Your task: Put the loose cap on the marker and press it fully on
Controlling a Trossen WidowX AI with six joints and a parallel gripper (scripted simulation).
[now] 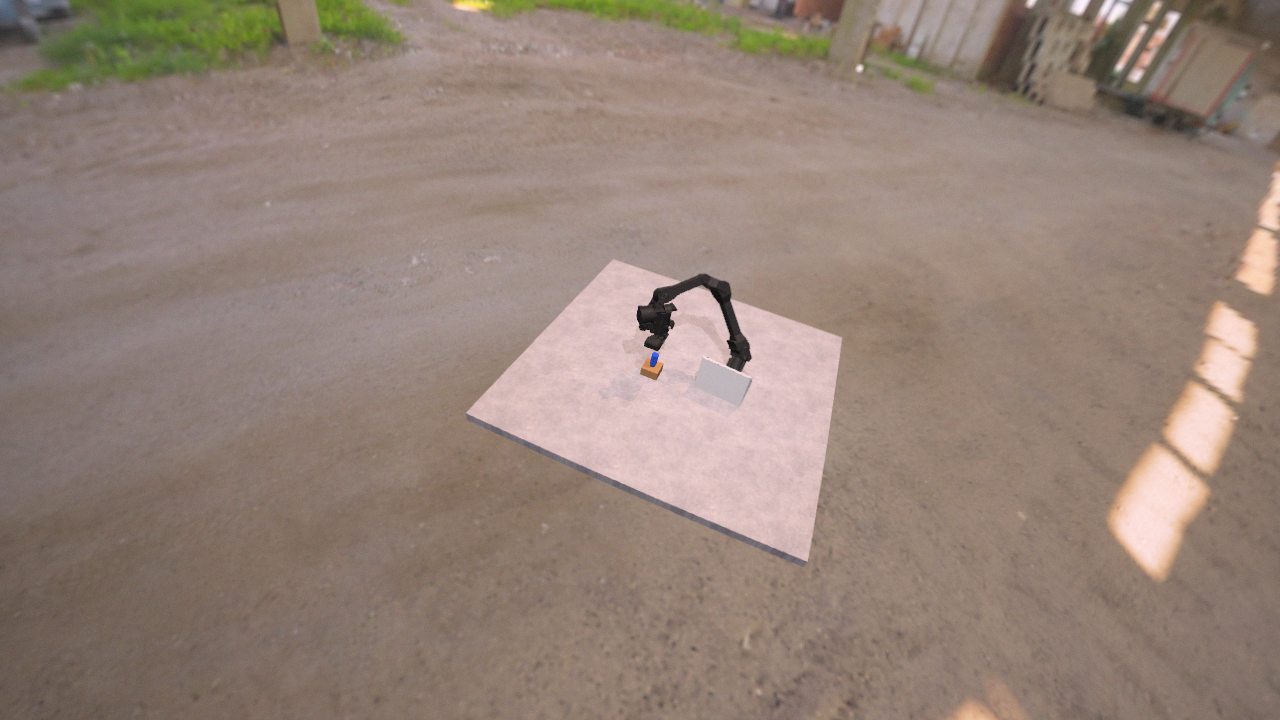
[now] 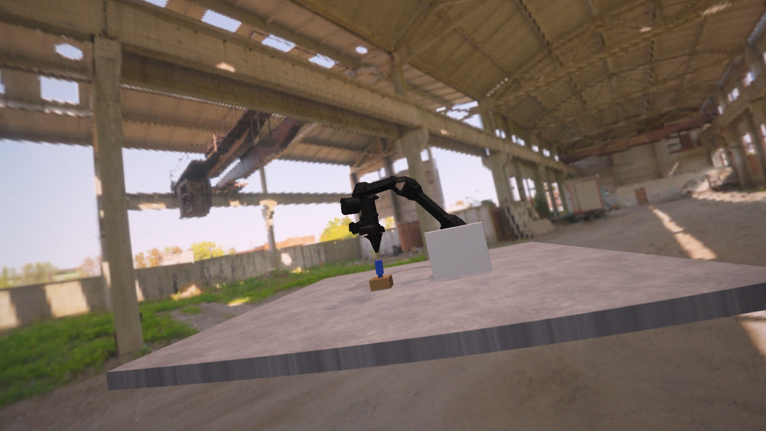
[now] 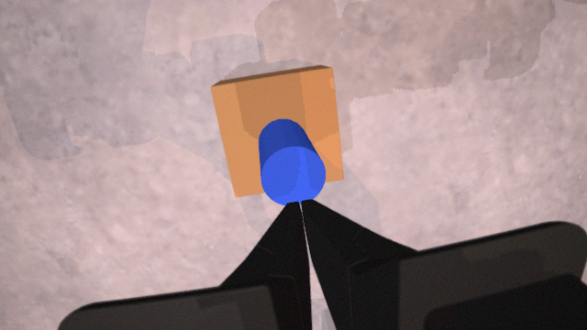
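The blue cap is 5 cm below my gripper tip. From my gripper tip the other things lie so: holder block: 11 cm below.
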